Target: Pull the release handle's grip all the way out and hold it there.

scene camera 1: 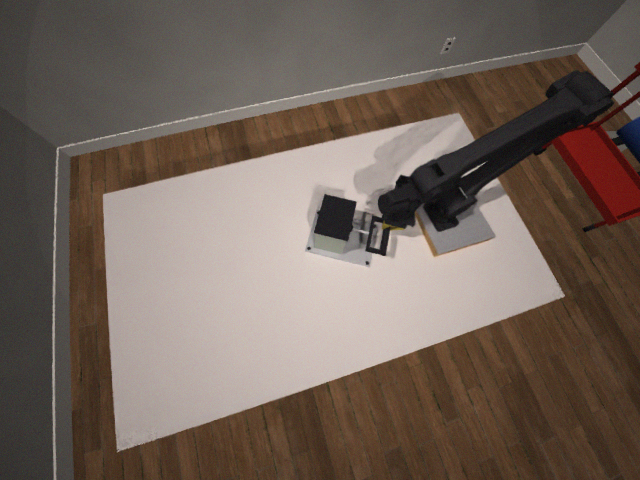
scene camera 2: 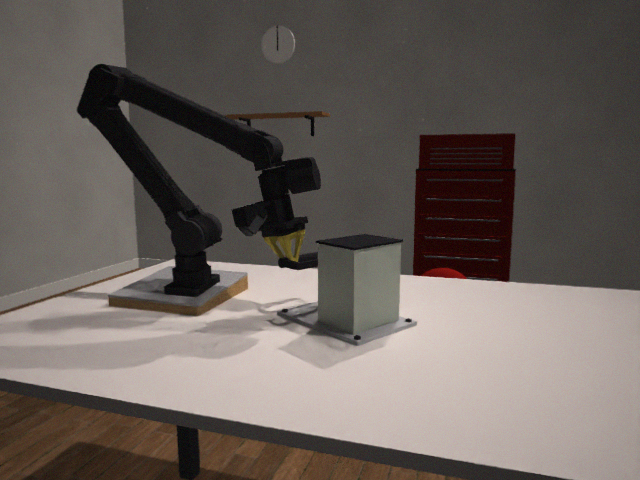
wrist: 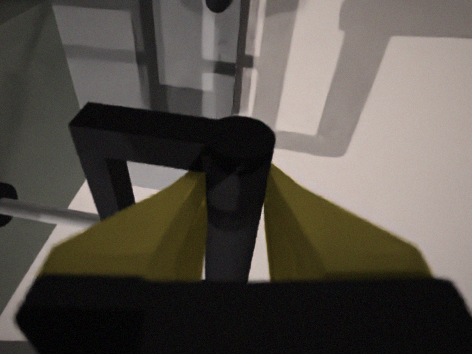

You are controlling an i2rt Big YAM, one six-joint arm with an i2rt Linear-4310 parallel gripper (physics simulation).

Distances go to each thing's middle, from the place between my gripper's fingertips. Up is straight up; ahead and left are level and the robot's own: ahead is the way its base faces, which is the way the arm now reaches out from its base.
Scene:
I see my gripper 130 mm short of the grey bolted plate (scene camera 2: 307, 315), 90 mm above it and 40 mm to the left of it.

